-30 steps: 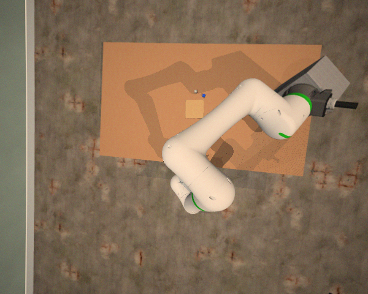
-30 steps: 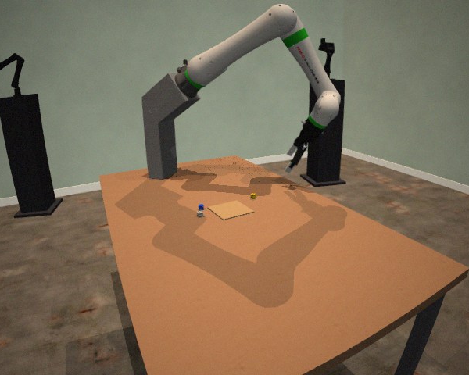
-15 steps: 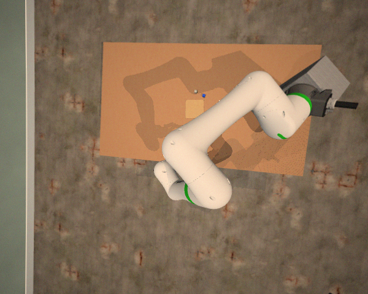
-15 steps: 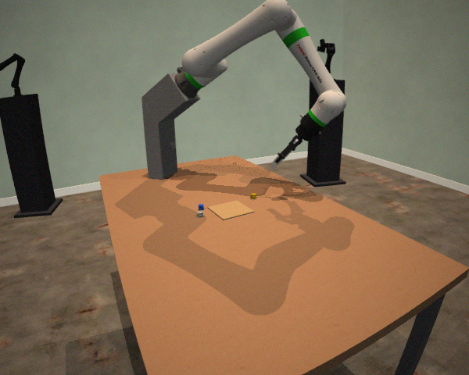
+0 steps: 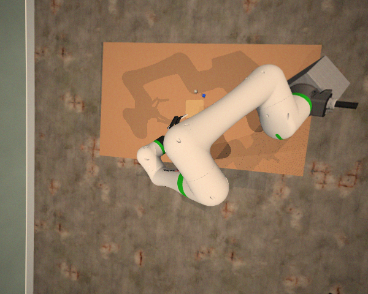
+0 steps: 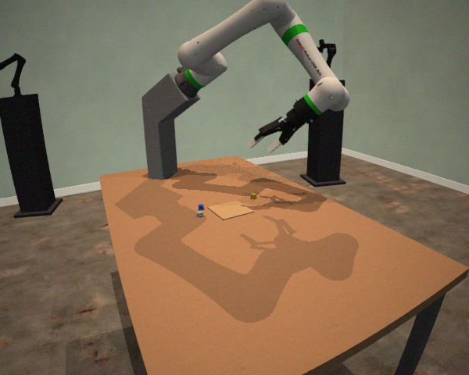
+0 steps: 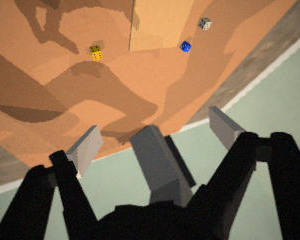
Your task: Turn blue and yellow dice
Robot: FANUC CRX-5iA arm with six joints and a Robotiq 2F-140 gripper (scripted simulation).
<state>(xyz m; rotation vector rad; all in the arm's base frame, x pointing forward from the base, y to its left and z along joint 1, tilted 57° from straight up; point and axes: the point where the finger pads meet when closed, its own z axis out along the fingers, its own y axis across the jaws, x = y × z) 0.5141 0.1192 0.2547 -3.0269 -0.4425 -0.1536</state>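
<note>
The white die is 26 cm to the right of my hand, 24 cm below it and 7 cm ahead of it. Round my hand: blue die (25 cm to the right, 24 cm below); then yellow die (24 cm below, 7 cm behind, 1 cm to the right); then tan mat (24 cm below, 14 cm to the right, 4 cm ahead).
</note>
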